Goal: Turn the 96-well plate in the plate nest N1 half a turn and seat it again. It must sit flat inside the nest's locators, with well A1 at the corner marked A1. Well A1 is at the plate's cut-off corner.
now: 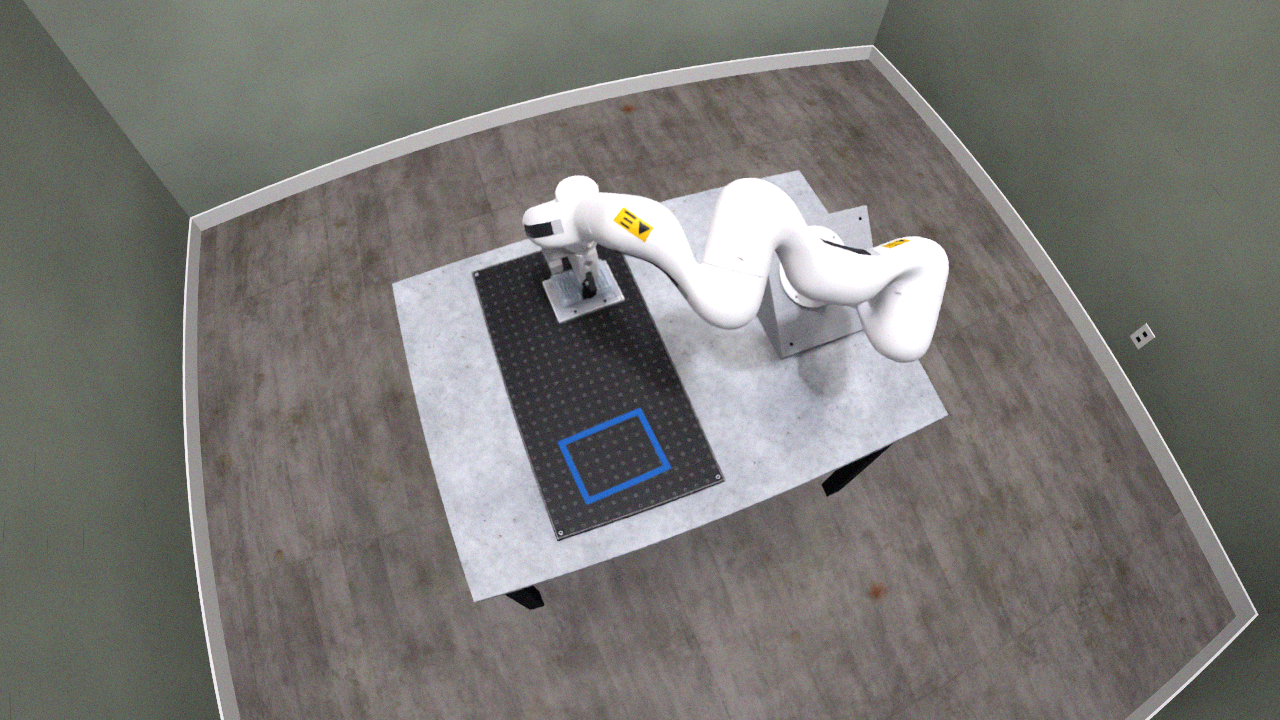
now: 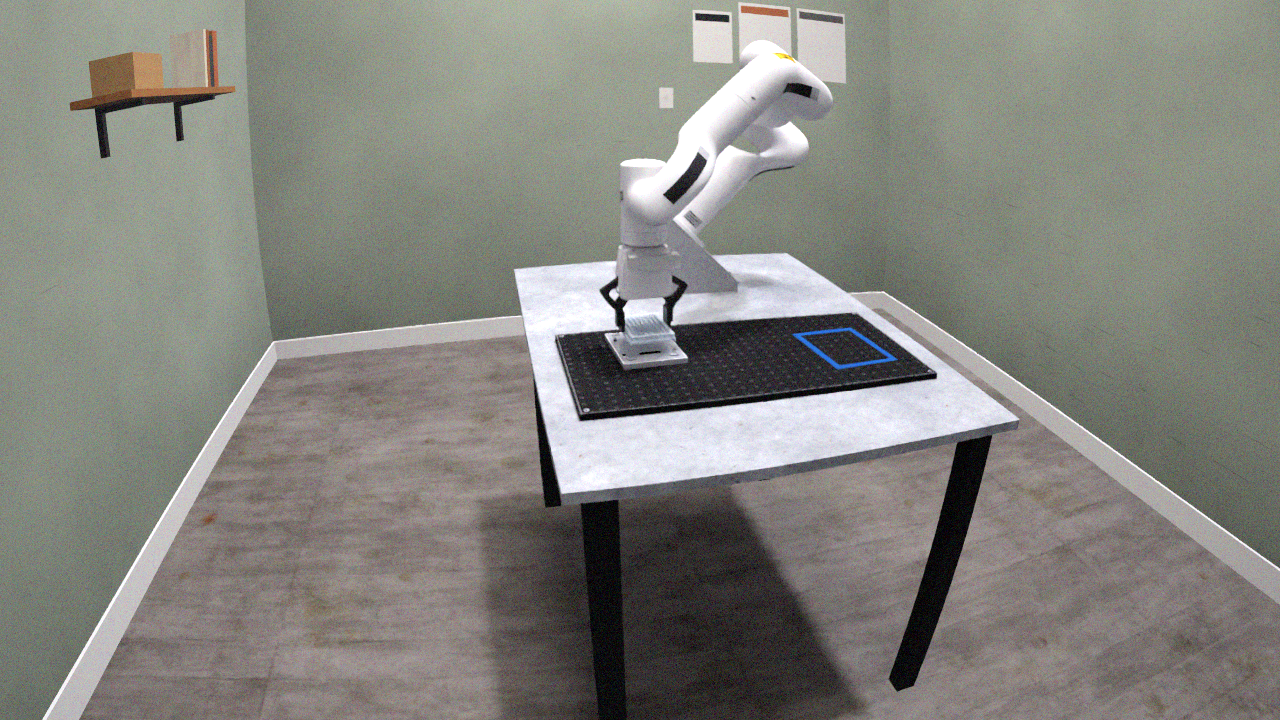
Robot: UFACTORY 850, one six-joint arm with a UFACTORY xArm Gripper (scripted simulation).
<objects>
96-well plate: image 1; image 2
same spot on 96-well plate: [image 1: 570, 292] = [image 2: 660, 330]
</objects>
